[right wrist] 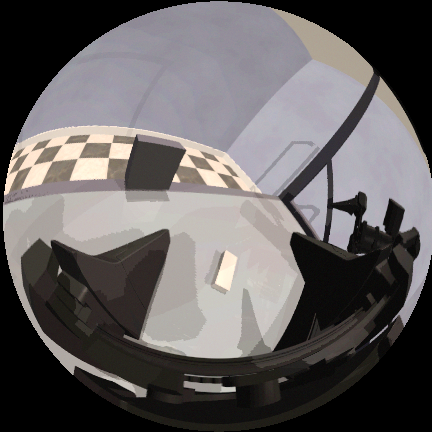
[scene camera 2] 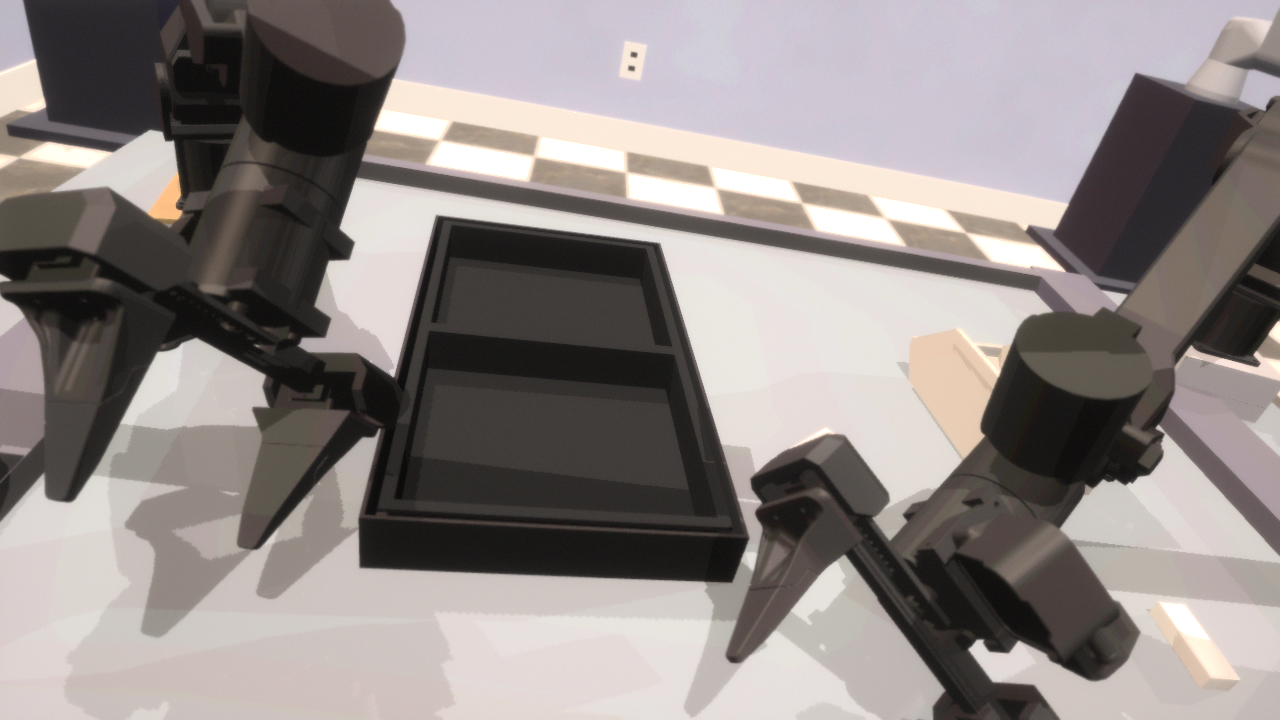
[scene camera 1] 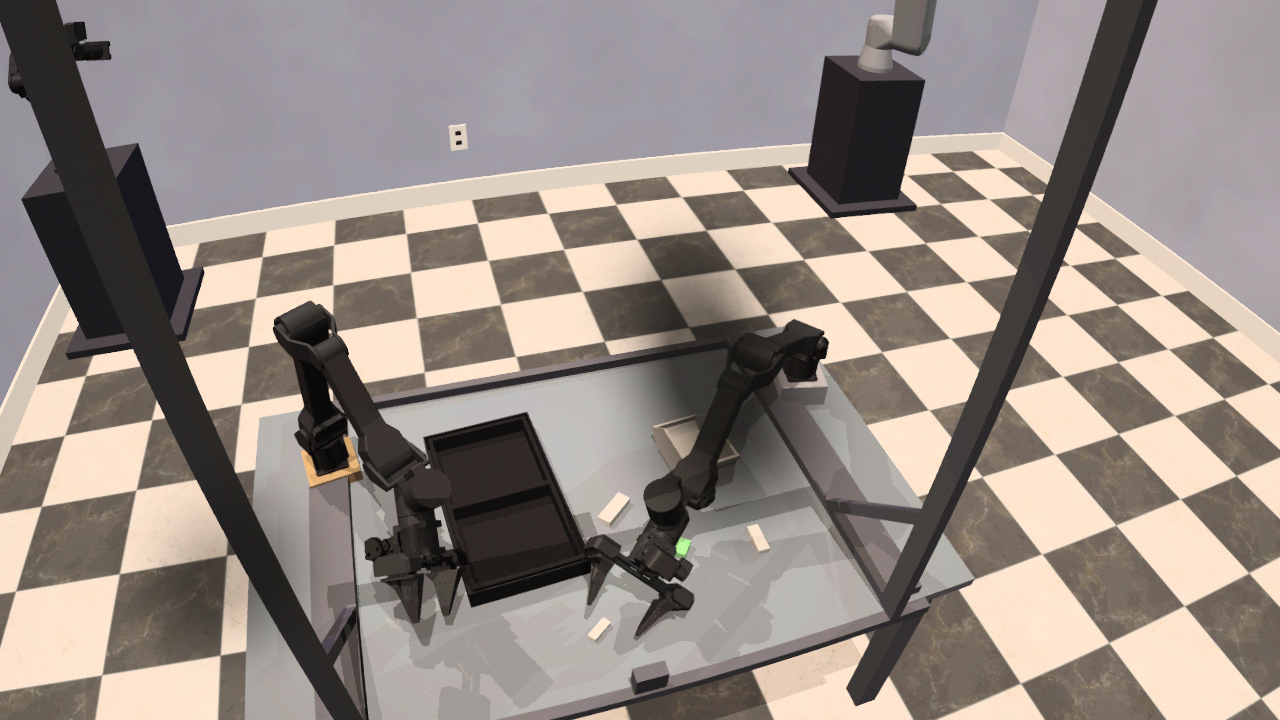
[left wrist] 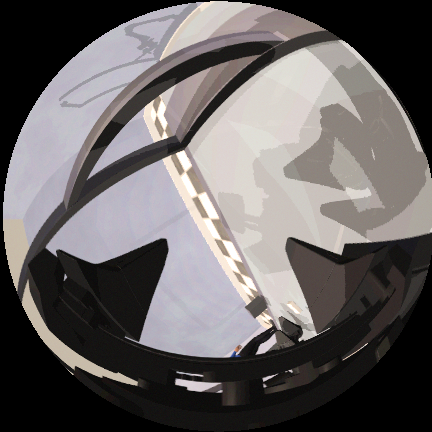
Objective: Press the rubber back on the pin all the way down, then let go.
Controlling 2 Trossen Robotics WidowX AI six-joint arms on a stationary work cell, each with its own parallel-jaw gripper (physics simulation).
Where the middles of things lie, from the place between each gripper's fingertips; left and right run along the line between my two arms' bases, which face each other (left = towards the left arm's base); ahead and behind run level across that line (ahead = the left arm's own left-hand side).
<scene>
I see the black two-compartment tray (scene camera 2: 554, 422) 300 mm ahead of my right hand, 130 mm to the left of it and 30 mm below it. Also, from my right hand: tan box (scene camera 2: 954, 376): 330 mm ahead, 240 mm to the right, 10 mm below.
I see my left gripper 26 cm short of the black two-compartment tray, 14 cm to the left of it and 7 cm above it. Also, from my left hand: tan box: 51 cm to the right, 29 cm ahead, 5 cm below.
</scene>
